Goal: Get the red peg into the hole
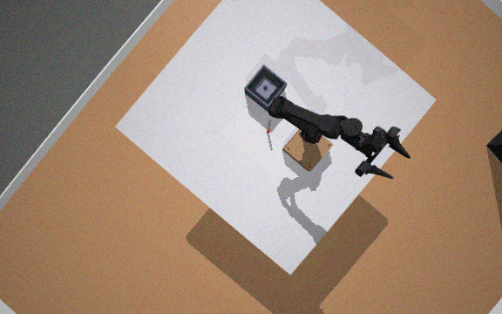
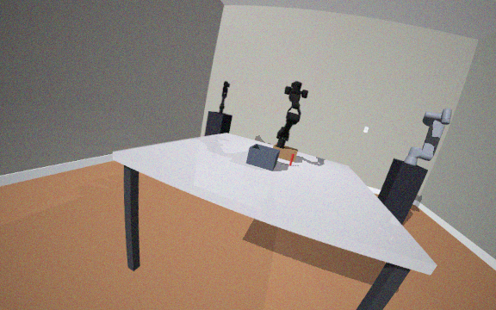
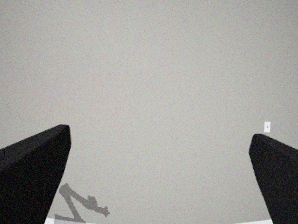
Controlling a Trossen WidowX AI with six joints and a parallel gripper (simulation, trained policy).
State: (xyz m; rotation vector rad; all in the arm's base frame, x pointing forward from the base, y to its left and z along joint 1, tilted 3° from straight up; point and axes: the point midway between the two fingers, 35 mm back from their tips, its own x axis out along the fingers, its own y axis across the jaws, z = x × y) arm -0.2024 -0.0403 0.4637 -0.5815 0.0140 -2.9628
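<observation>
Right now my gripper tip is 39 cm short of the red peg, 16 cm to the right of it and 51 cm above it. Also, from my gripper tip: grey box 57 cm ahead, 1 cm to the left, 53 cm below; then grey plate 57 cm ahead, 1 cm to the left, 51 cm below.
</observation>
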